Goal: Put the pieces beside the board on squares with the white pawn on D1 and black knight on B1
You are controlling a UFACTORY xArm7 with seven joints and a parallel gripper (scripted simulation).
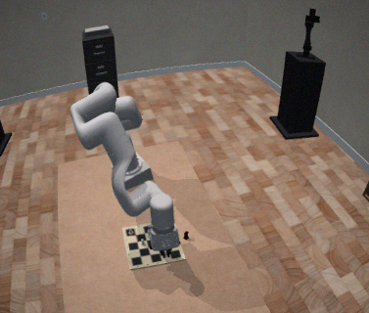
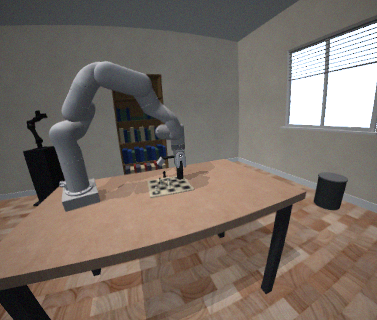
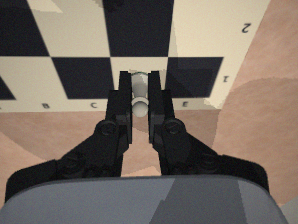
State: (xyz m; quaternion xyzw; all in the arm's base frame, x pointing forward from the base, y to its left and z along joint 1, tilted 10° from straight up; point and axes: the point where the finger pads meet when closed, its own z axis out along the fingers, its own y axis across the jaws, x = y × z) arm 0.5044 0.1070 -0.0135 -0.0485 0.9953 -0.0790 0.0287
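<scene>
Now: hand 10 cm to the right of the black knight, 9 cm past it and 2 cm above it. From my hand the other things lie so: chessboard (7 cm behind, 4 cm to the right, 3 cm below).
</scene>
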